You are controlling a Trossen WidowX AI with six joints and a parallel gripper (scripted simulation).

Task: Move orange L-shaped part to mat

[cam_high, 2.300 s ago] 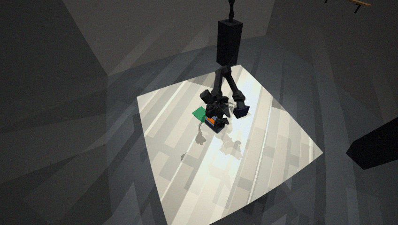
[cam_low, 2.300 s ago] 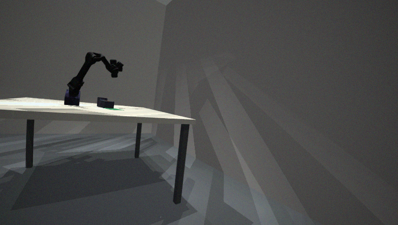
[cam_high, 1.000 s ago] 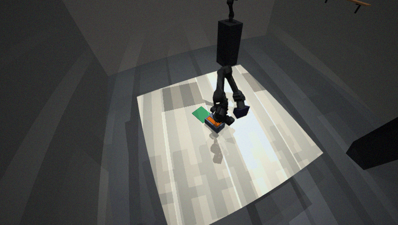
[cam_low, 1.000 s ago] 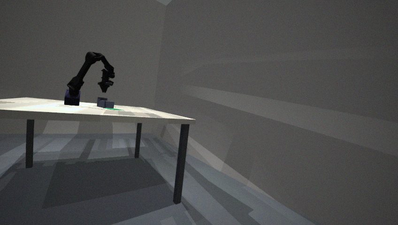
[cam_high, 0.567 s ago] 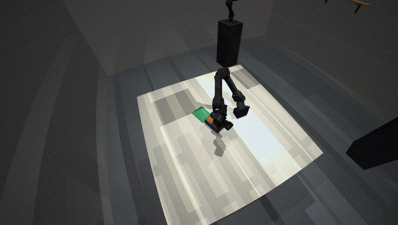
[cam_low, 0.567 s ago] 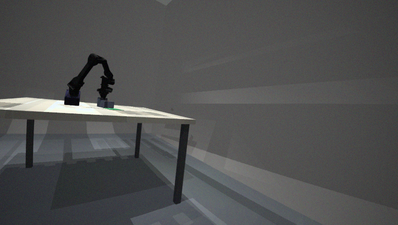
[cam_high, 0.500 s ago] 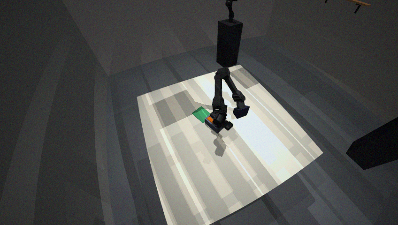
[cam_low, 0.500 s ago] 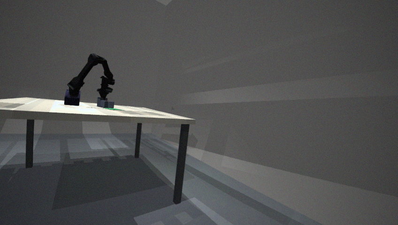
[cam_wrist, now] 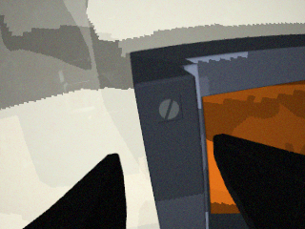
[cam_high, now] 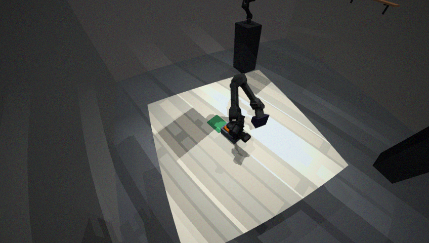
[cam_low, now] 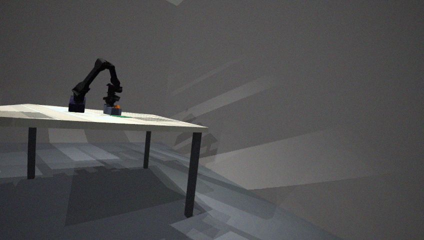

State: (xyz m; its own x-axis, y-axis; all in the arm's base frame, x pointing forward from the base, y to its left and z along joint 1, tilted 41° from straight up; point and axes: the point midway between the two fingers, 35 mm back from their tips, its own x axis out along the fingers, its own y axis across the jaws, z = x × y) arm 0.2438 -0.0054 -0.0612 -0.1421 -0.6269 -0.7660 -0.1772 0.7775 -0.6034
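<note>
Right now the orange L-shaped part is 6 cm to the right of my gripper tip. From my gripper tip the other things lie so: green mat: 22 cm to the right, 7 cm below, 3 cm ahead.
</note>
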